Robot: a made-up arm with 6 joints.
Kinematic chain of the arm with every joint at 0, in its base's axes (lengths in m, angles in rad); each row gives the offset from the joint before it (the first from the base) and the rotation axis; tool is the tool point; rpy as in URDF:
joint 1: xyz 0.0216 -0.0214 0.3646 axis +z
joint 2: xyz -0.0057 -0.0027 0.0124 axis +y
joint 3: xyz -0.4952 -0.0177 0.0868 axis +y
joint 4: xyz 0.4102 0.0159 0.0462 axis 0.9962 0 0.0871
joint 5: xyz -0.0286 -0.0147 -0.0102 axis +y
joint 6: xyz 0.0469 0.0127 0.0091 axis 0.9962 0 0.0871
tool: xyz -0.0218 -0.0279 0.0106 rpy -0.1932 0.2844 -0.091
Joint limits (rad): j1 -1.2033..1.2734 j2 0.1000..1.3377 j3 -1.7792..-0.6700 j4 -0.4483..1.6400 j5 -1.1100..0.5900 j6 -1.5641..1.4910
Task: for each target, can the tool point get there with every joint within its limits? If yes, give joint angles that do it. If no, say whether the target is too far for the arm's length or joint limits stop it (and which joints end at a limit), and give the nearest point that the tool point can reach.
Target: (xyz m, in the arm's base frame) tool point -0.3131 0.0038 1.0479
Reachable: yes | joints -0.1343 0.3798 -1.5701 0.9484 0.2447 -1.2720
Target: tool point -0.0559 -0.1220 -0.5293
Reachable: no: joint limits stop it (at a limit: joint 1, joint 2, joint 3, joint 5) | nearest point 0.1151 -0.2873 0.6330 | short by 1.186 m
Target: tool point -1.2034 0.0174 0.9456
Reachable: no: too far | nearest point -0.5902 -0.0020 0.8921 | short by 0.616 m
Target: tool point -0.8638 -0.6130 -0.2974
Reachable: no: too far | nearest point -0.4791 -0.3560 0.8610 | short by 1.247 m
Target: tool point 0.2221 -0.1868 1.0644
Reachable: yes | joints -0.6619 1.2371 -1.5377 -0.0174 -0.4403 -1.1066
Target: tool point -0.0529 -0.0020 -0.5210
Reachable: no: joint limits stop it (at a limit: joint 1, joint 2, joint 3, joint 5) | nearest point 0.1050 0.2457 0.6334 | short by 1.191 m
